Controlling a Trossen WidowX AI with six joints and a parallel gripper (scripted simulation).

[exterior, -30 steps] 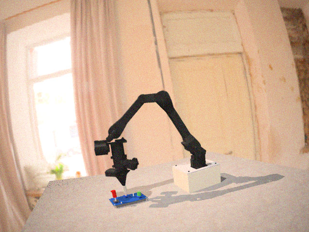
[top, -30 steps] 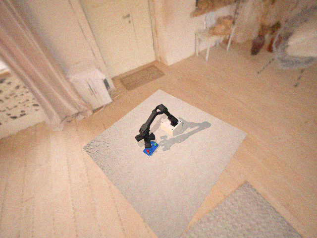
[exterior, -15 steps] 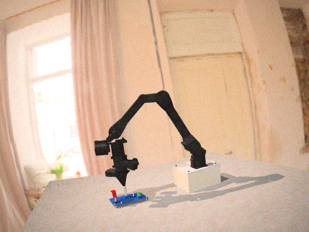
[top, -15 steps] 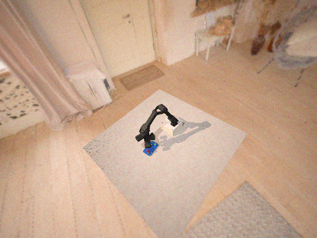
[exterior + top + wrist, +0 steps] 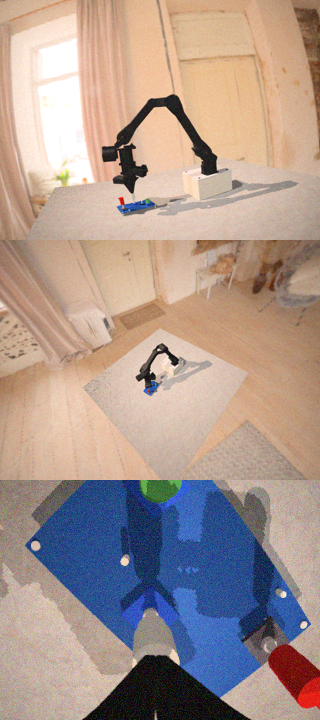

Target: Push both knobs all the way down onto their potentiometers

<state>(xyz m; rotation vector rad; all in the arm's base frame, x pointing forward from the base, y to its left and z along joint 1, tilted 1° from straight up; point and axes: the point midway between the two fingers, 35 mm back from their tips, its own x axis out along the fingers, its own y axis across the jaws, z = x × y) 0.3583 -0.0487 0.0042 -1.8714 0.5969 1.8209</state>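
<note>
Now: the red knob 60 mm ahead of my gripper tip, 50 mm to the left of it and 10 mm below it. From my gripper tip the other things lie so: white knob: 10 mm below.
</note>
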